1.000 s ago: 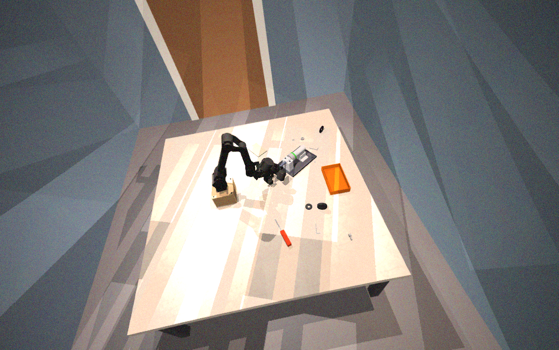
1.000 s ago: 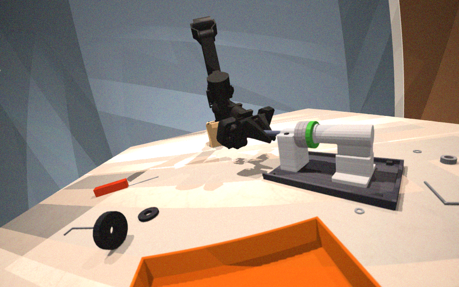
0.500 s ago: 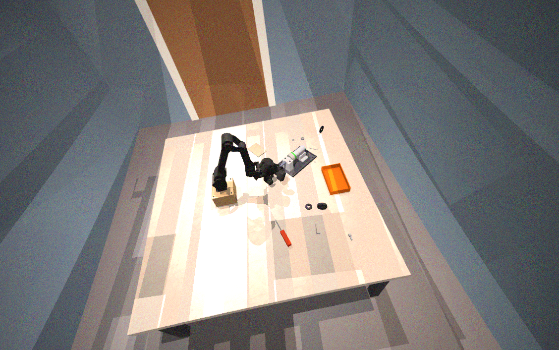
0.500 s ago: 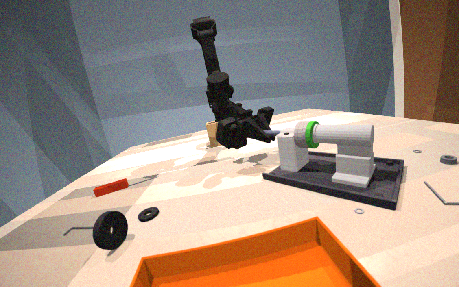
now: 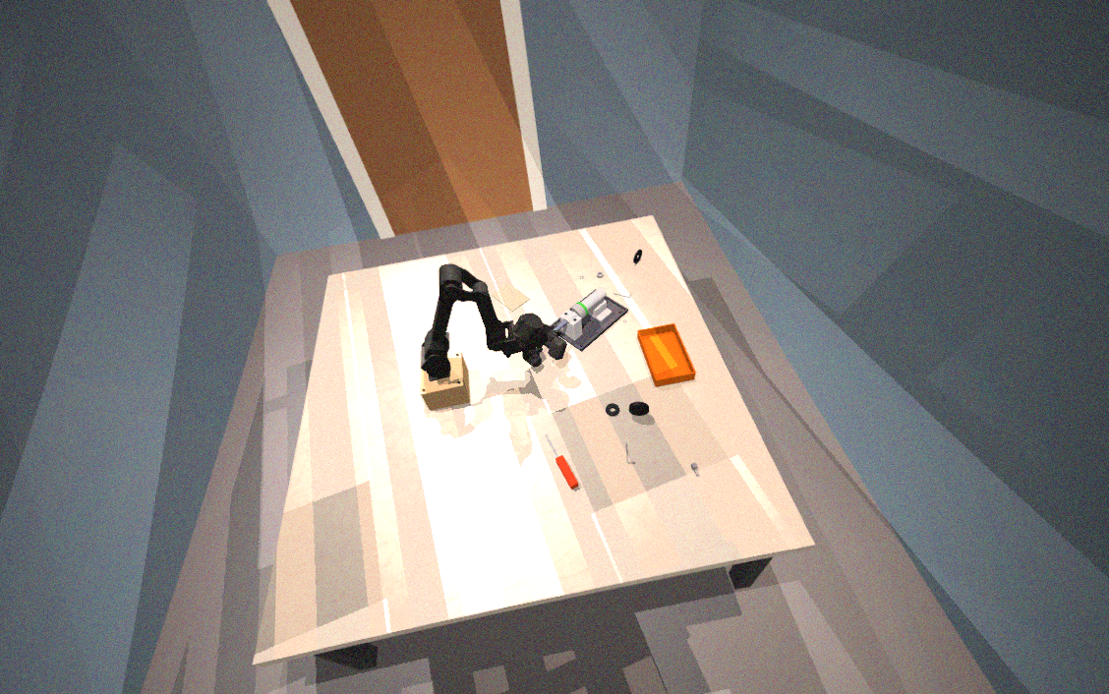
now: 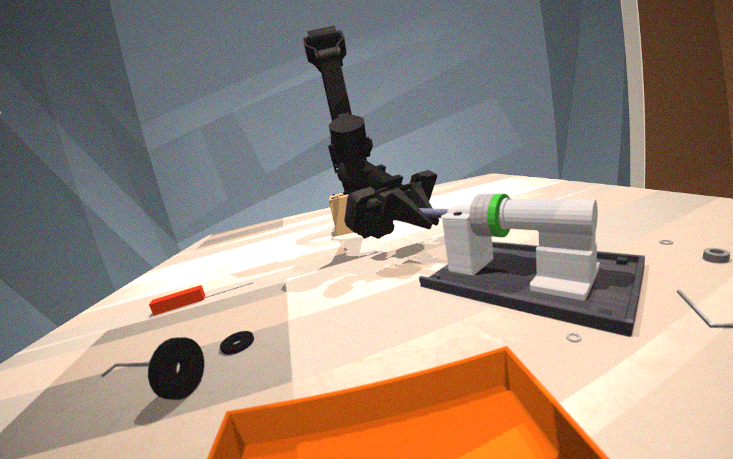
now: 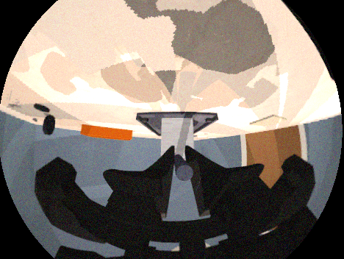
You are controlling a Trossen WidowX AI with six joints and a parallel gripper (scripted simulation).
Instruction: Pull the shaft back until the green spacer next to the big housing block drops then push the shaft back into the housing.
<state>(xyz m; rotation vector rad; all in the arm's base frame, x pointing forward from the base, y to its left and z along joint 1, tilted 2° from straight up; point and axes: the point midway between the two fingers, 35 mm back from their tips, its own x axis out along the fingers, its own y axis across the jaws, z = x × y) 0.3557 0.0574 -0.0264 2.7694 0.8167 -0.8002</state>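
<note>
My gripper tip is 50 mm short of the shaft, 30 mm to the right of it and 20 mm below it. Round my gripper tip: orange tray 300 mm ahead, 150 mm to the right, 50 mm below; grey spacer 70 mm ahead, 50 mm to the left, 20 mm above; green spacer 90 mm ahead, 60 mm to the left, 20 mm above.
</note>
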